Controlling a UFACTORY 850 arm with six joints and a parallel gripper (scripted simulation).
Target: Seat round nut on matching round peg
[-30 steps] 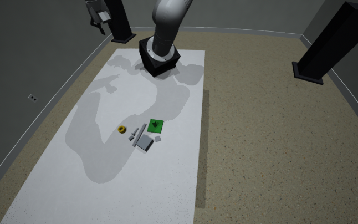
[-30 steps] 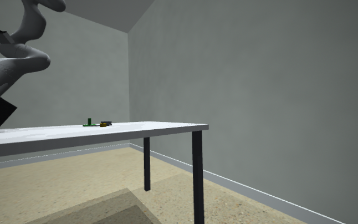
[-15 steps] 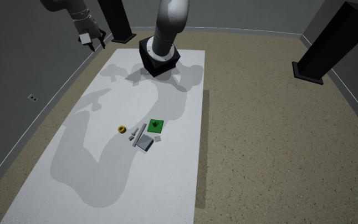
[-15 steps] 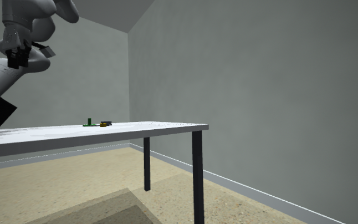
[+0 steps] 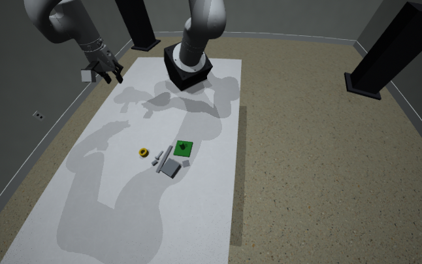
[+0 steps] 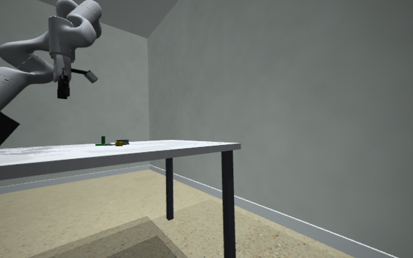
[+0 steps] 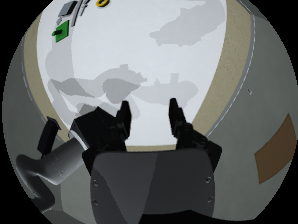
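Right now the long grey bar is 320 mm to the left of my hand, 250 mm below it and 180 mm ahead of it. The rest, counted from my hand: grey slab 380 mm to the left, 240 mm below, 210 mm ahead.
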